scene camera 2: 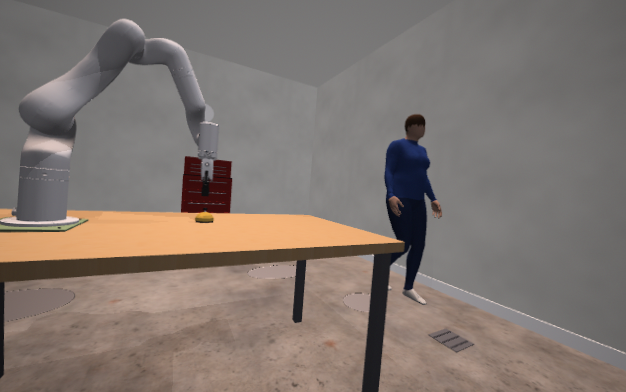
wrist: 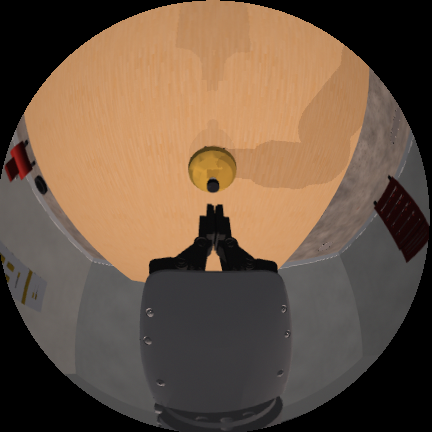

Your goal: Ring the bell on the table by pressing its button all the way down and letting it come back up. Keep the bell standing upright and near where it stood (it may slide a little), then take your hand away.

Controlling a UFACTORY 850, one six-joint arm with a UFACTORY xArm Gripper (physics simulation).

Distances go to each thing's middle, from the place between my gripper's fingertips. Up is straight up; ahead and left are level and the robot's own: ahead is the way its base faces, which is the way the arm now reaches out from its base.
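As for the yellow dome bell [wrist: 208, 162], I see that my gripper is 90 mm above it.
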